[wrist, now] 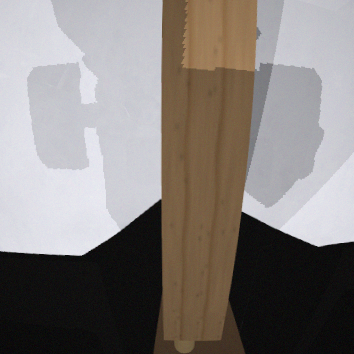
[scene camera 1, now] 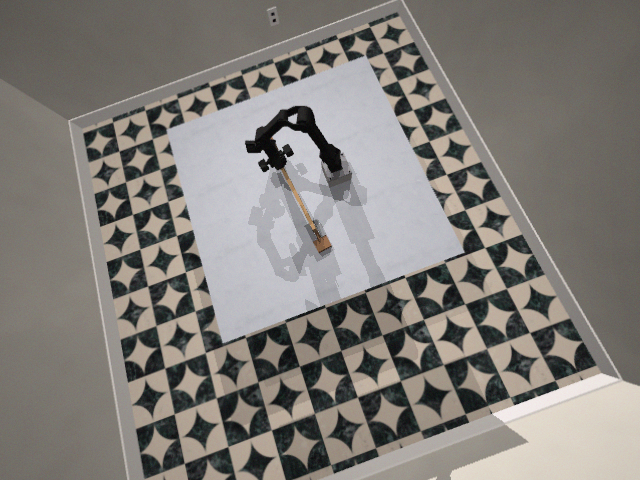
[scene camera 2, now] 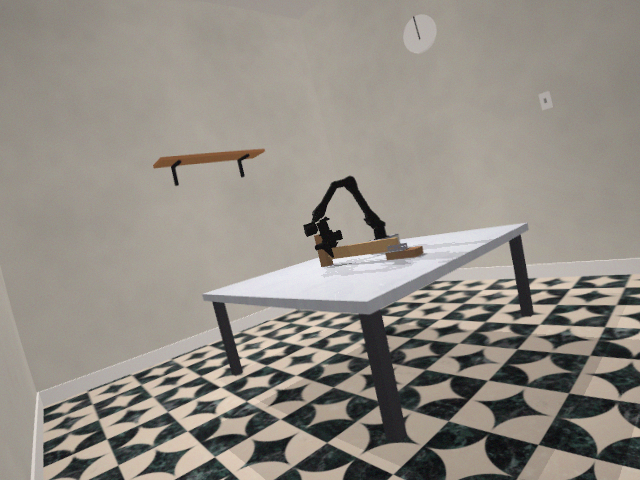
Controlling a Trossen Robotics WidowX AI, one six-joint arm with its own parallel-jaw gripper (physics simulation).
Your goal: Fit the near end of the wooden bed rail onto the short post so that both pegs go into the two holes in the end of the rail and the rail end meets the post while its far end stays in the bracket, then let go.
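Frame: origin at the arm's base, x up, y ahead, z left, level; millimetres.
Where they show: gripper, fingertip midpoint: [wrist: 187, 206] [scene camera 2: 334, 257]; arm's base, link origin: [scene camera 1: 334, 165] [scene camera 2: 381, 238].
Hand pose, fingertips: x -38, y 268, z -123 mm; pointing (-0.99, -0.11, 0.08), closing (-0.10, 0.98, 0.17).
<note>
Each offset is from my fingertips to the top centre of the thing. "spot": to the spot under its first point. Level surfaces: height alone.
The wooden bed rail @(dx +55, dy -26, dz +194 mm) [scene camera 1: 300, 200] [scene camera 2: 361, 249] [wrist: 207, 175] lies low over the white table @(dx -42 mm) [scene camera 1: 390, 119] [scene camera 2: 347, 290] [wrist: 42, 211]. Its far end sits in the grey bracket @(spot: dx +9, dy -56, dz +415 mm) [scene camera 1: 316, 232] [scene camera 2: 397, 248] on a wooden base block @(dx -7, dy -61, dz +435 mm) [scene camera 1: 324, 245] [scene camera 2: 409, 252]. My gripper [scene camera 1: 276, 164] [scene camera 2: 328, 240] [wrist: 187, 206] is shut on the rail close to its near end. The short post @(spot: dx -4, dy +29, dz -37 mm) [scene camera 2: 326, 259] [wrist: 236, 338] stands at that end, under the gripper. In the wrist view one pale peg @(spot: dx +46, dy +6, dz -37 mm) [wrist: 183, 346] shows just beyond the rail's end face. I cannot tell whether the rail end touches the post.
The arm's base [scene camera 1: 337, 177] [scene camera 2: 380, 232] stands on the table, right of the rail. A wooden wall shelf [scene camera 2: 209, 157] and a wall clock [scene camera 2: 419, 33] are far behind. The table's edges are well away from the parts.
</note>
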